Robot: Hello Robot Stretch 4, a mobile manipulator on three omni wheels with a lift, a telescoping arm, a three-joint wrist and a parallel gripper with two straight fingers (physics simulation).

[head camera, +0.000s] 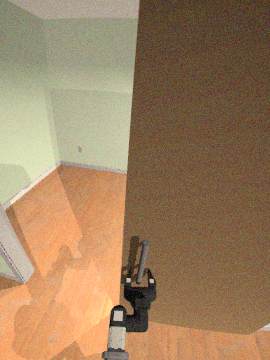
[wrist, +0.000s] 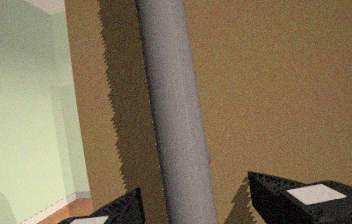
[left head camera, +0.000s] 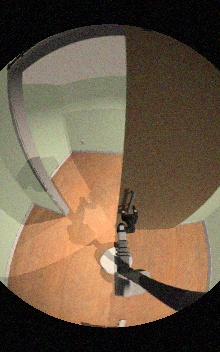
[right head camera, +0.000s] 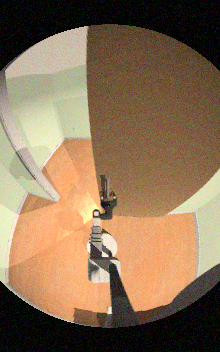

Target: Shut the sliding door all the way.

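Seen in the pictures: gripper, fingertip midpoint: (left head camera: 127, 205); robot's base, origin of the base link: (left head camera: 115, 259) (right head camera: 102, 245).
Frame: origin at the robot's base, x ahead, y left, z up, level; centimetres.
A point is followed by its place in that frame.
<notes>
The brown sliding door (head camera: 200, 150) {x 51.0, y -19.2, z 139.0 cm} (left head camera: 165, 125) {x 51.1, y -18.7, z 145.7 cm} (right head camera: 150, 125) {x 49.8, y -27.7, z 138.8 cm} (wrist: 275, 100) {x 51.6, y -15.4, z 83.6 cm} fills the right side of the head view. A wide opening lies between its left edge and the pale door frame post (head camera: 15, 245) {x 80.0, y 84.8, z 42.2 cm} (left head camera: 17, 100) {x 77.5, y 85.2, z 177.2 cm} (right head camera: 9, 117) {x 79.5, y 84.9, z 154.0 cm} at the left. A grey upright bar handle (head camera: 143, 257) {x 45.6, y -8.0, z 96.9 cm} (left head camera: 130, 199) {x 46.1, y -7.2, z 95.6 cm} (right head camera: 106, 184) {x 45.7, y -7.6, z 98.0 cm} (wrist: 175, 90) {x 45.6, y -8.4, z 84.8 cm} stands out from the door near its left edge. My gripper (head camera: 139, 274) (left head camera: 128, 209) (right head camera: 108, 195) {x 51.7, y -8.6, z 77.5 cm} (wrist: 195, 196) {x 51.7, y -8.6, z 77.5 cm} is open at the handle's lower part. In the wrist view the bar runs between the two spread fingers, nearer the left one, with a gap on each side.
Through the opening show green walls (head camera: 90, 125) {x 297.2, y 76.6, z 85.1 cm} (left head camera: 95, 125) {x 293.2, y 48.9, z 91.3 cm} and a wooden floor (head camera: 90, 200) {x 197.1, y 55.9, z -2.7 cm} (left head camera: 95, 170) {x 197.6, y 44.8, z -2.8 cm}. The dark frame top (left head camera: 75, 37) arches over the opening. My round white base part (left head camera: 108, 260) {x 0.5, y 9.6, z 18.7 cm} (right head camera: 107, 244) {x 3.1, y -7.6, z 18.7 cm} is on the near side, below the door's left edge.
</notes>
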